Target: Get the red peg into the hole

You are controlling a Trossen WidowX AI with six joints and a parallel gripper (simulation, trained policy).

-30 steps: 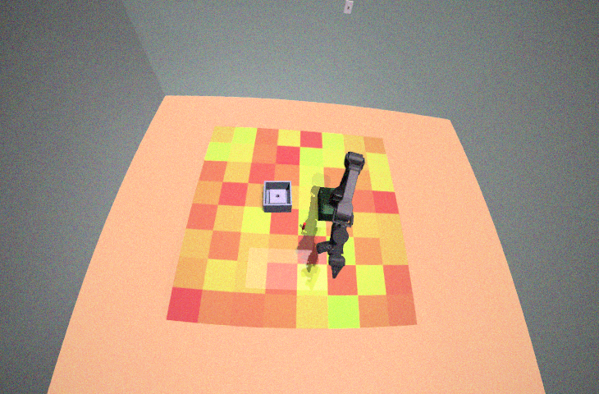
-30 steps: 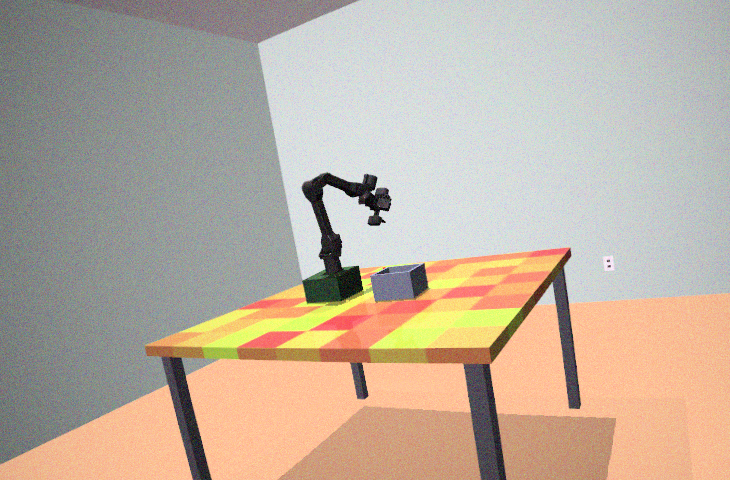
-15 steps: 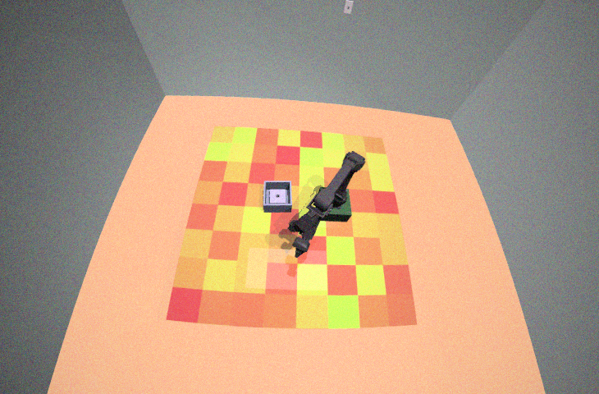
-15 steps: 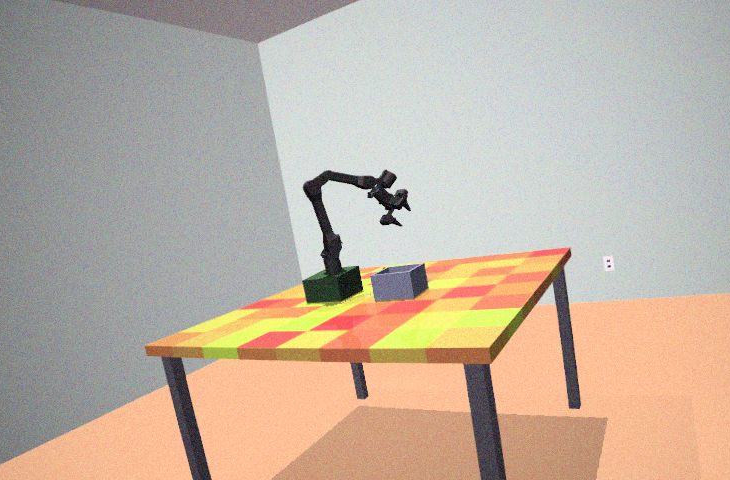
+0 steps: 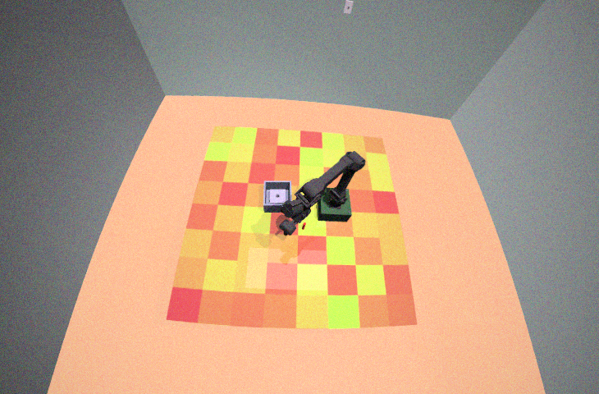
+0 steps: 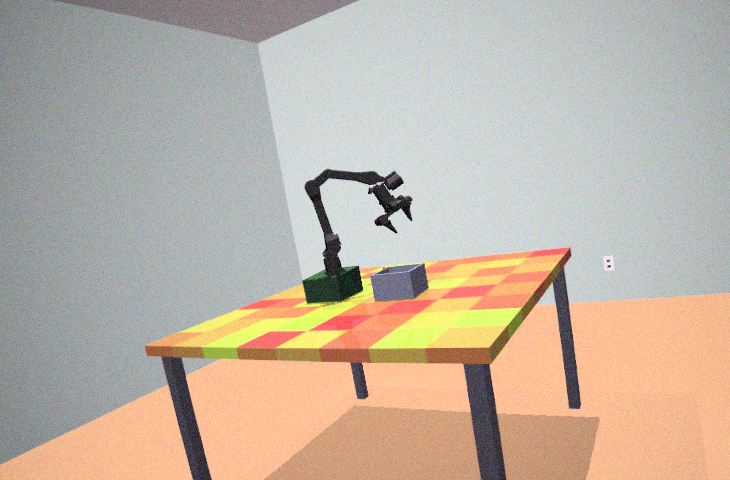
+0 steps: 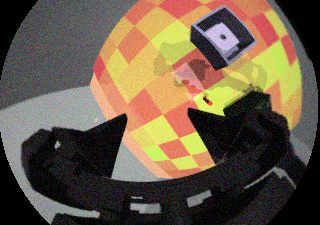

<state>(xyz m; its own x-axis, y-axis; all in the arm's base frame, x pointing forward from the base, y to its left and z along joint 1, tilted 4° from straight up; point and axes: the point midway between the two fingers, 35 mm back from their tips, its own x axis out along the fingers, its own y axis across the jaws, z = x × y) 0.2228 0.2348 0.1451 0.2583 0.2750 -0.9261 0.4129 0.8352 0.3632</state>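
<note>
Right now the red peg is 70 mm behind my gripper tip, 100 mm to the right of it and 190 mm below it. The rest, counted from my gripper tip: pale plate: 100 mm ahead, 250 mm to the right, 190 mm below; then grey box: 100 mm ahead, 250 mm to the right, 200 mm below.
</note>
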